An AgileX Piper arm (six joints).
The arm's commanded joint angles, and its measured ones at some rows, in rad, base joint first. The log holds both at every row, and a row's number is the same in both.
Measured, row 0: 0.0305 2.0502 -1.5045 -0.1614 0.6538 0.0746
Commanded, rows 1 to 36: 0.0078 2.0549 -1.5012 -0.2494 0.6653 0.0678; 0.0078 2.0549 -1.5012 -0.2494 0.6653 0.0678; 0.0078 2.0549 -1.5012 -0.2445 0.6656 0.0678; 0.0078 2.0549 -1.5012 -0.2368 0.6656 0.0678; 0.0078 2.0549 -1.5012 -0.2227 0.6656 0.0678; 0.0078 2.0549 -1.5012 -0.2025 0.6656 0.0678; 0.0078 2.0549 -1.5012 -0.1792 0.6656 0.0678; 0.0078 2.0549 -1.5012 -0.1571 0.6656 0.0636; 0.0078 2.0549 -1.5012 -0.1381 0.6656 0.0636; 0.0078 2.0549 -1.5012 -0.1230 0.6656 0.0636; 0.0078 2.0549 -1.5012 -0.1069 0.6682 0.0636; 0.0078 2.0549 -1.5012 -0.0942 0.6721 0.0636; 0.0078 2.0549 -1.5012 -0.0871 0.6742 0.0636; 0.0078 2.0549 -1.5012 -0.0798 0.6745 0.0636; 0.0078 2.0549 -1.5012 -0.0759 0.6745 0.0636; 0.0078 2.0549 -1.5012 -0.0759 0.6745 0.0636; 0.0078 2.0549 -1.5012 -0.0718 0.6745 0.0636; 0.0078 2.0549 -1.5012 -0.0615 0.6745 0.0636; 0.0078 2.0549 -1.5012 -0.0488 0.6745 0.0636; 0.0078 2.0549 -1.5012 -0.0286 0.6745 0.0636; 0.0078 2.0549 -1.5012 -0.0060 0.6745 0.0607; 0.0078 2.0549 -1.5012 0.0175 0.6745 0.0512; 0.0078 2.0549 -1.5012 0.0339 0.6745 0.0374; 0.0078 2.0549 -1.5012 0.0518 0.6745 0.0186; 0.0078 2.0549 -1.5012 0.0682 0.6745 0.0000; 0.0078 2.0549 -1.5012 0.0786 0.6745 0.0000; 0.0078 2.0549 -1.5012 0.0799 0.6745 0.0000; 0.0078 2.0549 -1.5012 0.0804 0.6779 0.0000; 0.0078 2.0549 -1.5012 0.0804 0.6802 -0.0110; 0.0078 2.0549 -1.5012 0.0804 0.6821 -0.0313; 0.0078 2.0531 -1.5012 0.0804 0.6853 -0.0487; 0.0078 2.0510 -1.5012 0.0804 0.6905 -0.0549; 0.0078 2.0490 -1.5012 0.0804 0.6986 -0.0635; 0.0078 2.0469 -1.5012 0.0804 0.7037 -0.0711; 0.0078 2.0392 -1.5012 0.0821 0.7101 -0.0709; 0.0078 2.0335 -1.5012 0.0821 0.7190 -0.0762
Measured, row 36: 0.0103 2.0502 -1.5045 0.0762 0.6930 -0.0458
